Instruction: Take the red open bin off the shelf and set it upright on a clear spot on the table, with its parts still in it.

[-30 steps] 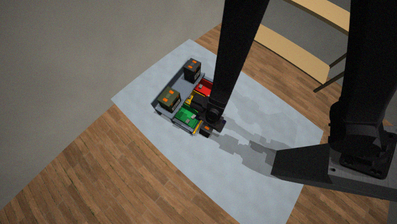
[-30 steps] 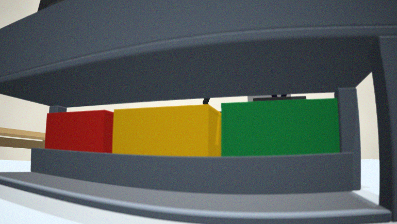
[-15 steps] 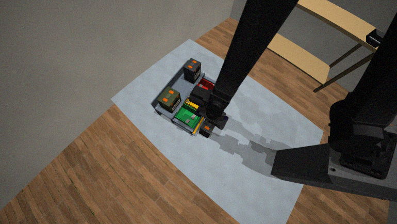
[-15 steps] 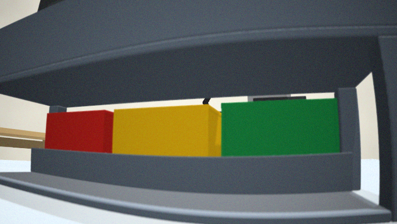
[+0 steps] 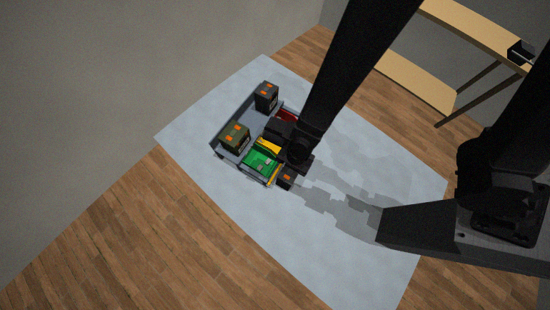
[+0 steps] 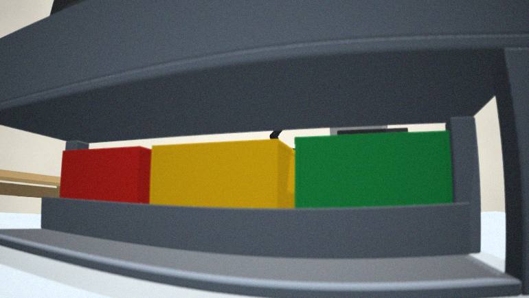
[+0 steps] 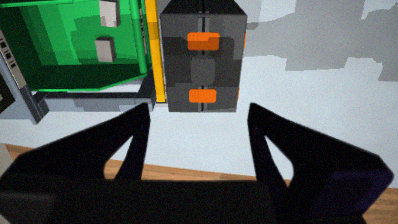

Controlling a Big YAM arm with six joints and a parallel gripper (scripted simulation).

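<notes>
Right now my hand is 14 cm above the thin yellow rod, 9 cm to the left of it and 9 cm short of it. The rest, counted from my hand: green bin (16 cm below, 14 cm ahead, 6 cm to the left); then yellow bin (18 cm ahead, 16 cm below, 5 cm to the right); then olive box (23 cm ahead, 9 cm to the left, 5 cm below).
</notes>
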